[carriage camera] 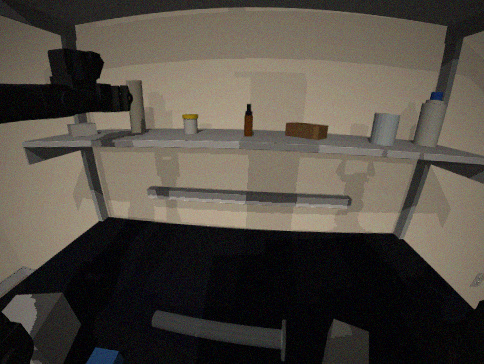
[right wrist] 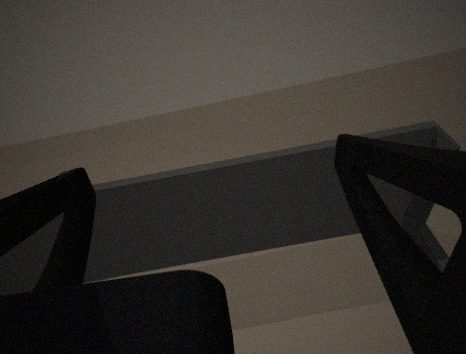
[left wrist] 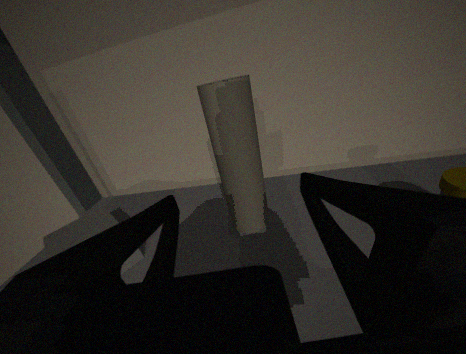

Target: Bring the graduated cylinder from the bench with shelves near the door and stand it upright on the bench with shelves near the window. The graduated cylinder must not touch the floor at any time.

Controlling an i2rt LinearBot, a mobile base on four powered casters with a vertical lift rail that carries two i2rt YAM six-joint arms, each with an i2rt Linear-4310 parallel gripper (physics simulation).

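Frame: origin at the left arm's base, x ahead, y left, z up, level; millimetres.
Where they show: left gripper, fingertip midpoint: [carriage camera: 119,98] [left wrist: 237,192]; right gripper, fingertip midpoint: [right wrist: 214,165].
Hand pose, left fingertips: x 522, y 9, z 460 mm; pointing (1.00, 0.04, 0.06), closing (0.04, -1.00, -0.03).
After its pixels a point has its place.
A long grey tube with a thin flat foot [carriage camera: 220,331] @(y -311, x 182, z -61 mm) lies on its side on the black bench top [carriage camera: 190,270] @(y -189, x 429, z -113 mm) in the carriage view; it looks like the graduated cylinder, though no markings show. A tall plain grey-beige cylinder [carriage camera: 136,112] @(y -2, x 603, z 414 mm) [left wrist: 235,135] @(y 6, x 601, z 474 mm) stands upright near the left end of the shelf [carriage camera: 200,143] @(y -258, x 405, z 337 mm). My left gripper [carriage camera: 131,98] [left wrist: 237,192] @(y 9, x 522, z 460 mm) is open and empty, at shelf height, with the tall cylinder just ahead of its spread fingertips. My right gripper [right wrist: 214,165] @(y -692, x 37, z 438 mm) is open and empty, facing a wall and a dark shelf underside.
The shelf also holds a pale block [carriage camera: 82,130] @(y 182, x 553, z 364 mm), a yellow-capped jar [carriage camera: 190,125] @(y -206, x 538, z 371 mm), a brown bottle [carriage camera: 248,124] @(y -383, x 492, z 379 mm), a brown block [carriage camera: 306,131] @(y -556, x 487, z 365 mm), a pale beaker [carriage camera: 385,129] @(y -772, x 424, z 391 mm) and a blue-capped bottle [carriage camera: 430,122] @(y -985, x 471, z 424 mm). Grey blocks [carriage camera: 55,325] @(y 68, x 145, z -21 mm) [carriage camera: 347,342] @(y -603, x 132, z -55 mm) and a blue object [carriage camera: 105,356] @(y -57, x 117, z -73 mm) are low down.
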